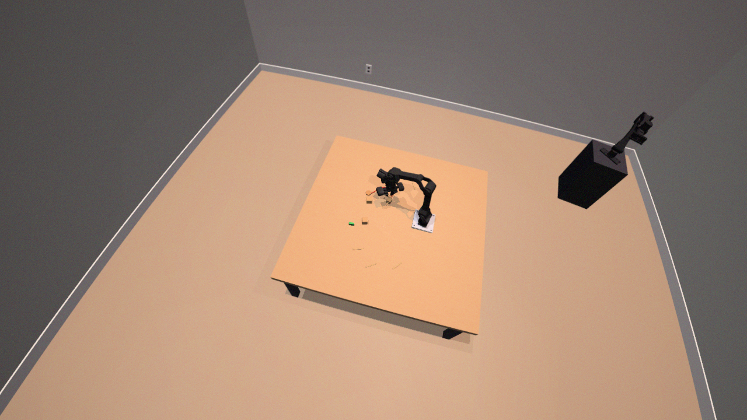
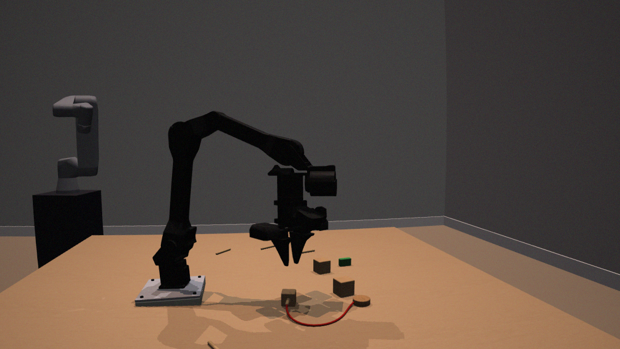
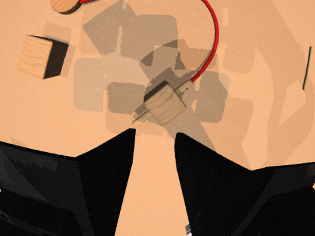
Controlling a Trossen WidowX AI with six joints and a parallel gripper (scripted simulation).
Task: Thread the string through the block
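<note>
The thin wooden stick lies 80 mm below my gripper tip, 20 mm to the right of it and 10 mm behind it. The rest, counted from my gripper tip: round wooden button (160 mm ahead, 80 mm below, 20 mm to the right); then small green block (280 mm to the left, 160 mm ahead, 80 mm below).
</note>
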